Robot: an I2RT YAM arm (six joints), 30 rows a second.
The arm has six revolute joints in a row. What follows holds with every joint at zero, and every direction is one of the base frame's. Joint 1 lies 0.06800 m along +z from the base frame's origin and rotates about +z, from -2.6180 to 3.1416 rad. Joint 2 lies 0.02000 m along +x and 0.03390 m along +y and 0.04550 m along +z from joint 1 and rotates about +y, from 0.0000 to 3.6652 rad. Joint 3 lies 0.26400 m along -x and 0.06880 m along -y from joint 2 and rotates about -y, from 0.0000 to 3.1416 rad. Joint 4 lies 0.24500 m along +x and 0.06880 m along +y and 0.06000 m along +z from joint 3 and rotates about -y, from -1.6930 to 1.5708 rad. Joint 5 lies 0.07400 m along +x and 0.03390 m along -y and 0.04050 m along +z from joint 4 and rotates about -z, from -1.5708 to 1.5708 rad. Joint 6 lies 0.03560 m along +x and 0.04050 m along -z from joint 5 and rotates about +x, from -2.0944 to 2.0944 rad. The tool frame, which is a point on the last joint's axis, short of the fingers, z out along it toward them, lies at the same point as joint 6; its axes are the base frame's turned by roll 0.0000, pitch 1.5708 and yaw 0.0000 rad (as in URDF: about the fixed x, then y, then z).
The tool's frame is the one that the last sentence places.
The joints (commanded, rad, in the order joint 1, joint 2, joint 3, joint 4, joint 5, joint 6), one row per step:
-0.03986 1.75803 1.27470 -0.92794 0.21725 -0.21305
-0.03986 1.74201 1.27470 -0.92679 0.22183 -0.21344
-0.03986 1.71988 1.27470 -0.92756 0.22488 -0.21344
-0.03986 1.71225 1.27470 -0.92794 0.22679 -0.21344
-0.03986 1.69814 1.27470 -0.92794 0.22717 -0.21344
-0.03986 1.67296 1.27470 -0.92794 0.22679 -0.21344
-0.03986 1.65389 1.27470 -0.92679 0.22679 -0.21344
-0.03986 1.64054 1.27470 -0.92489 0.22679 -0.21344
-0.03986 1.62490 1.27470 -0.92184 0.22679 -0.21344
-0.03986 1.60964 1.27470 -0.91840 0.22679 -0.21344
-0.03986 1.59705 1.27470 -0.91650 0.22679 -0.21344
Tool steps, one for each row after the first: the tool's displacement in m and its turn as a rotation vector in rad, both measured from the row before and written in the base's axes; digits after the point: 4 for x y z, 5 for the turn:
-0.0014 -0.0001 0.0050 -0.00526 -0.01689 -0.00039
-0.0023 0.0000 0.0068 -0.00385 -0.02122 -0.00057
-0.0008 0.0000 0.0024 -0.00216 -0.00717 -0.00038
-0.0015 0.0000 0.0043 -0.00093 -0.01408 -0.00008
-0.0029 0.0001 0.0076 -0.00063 -0.02517 0.00009
-0.0022 0.0001 0.0058 -0.00081 -0.02020 0.00000
-0.0015 0.0001 0.0041 -0.00061 -0.01524 0.00000
-0.0017 0.0001 0.0048 -0.00074 -0.01868 0.00000
-0.0017 0.0001 0.0046 -0.00075 -0.01869 0.00000
-0.0015 0.0001 0.0038 -0.00058 -0.01448 0.00000

